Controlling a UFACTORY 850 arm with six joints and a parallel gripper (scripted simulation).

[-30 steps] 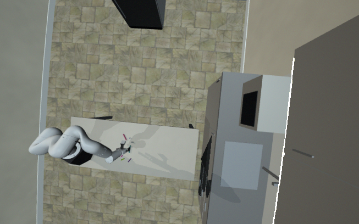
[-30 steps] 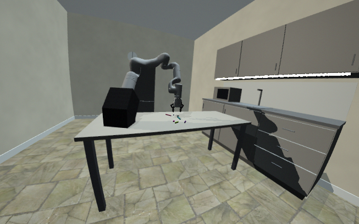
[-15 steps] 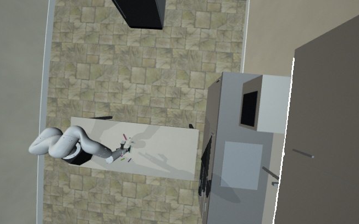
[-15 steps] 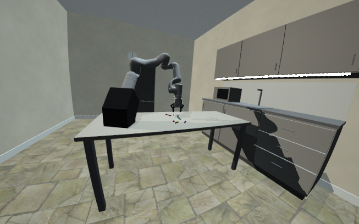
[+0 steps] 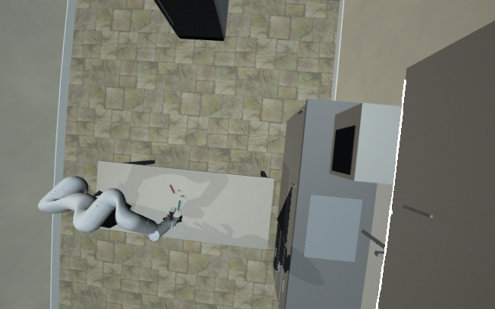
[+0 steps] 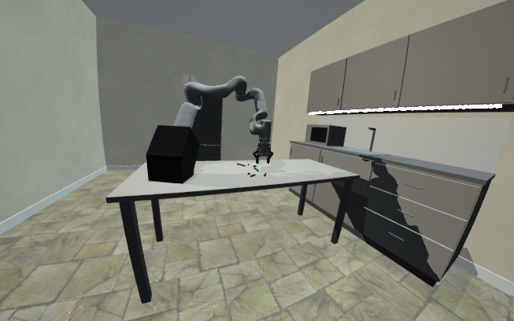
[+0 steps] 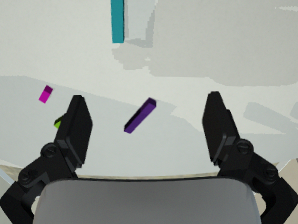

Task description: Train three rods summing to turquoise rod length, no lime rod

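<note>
The small blue rod lies 30 mm behind my hand, 220 mm to the left of it and 80 mm below it. Also, from my hand: turquoise rod (20 mm behind, 70 mm to the left, 80 mm below); magenta rod (120 mm behind, 40 mm to the right, 80 mm below); purple rod (10 mm behind, 80 mm to the right, 80 mm below).
</note>
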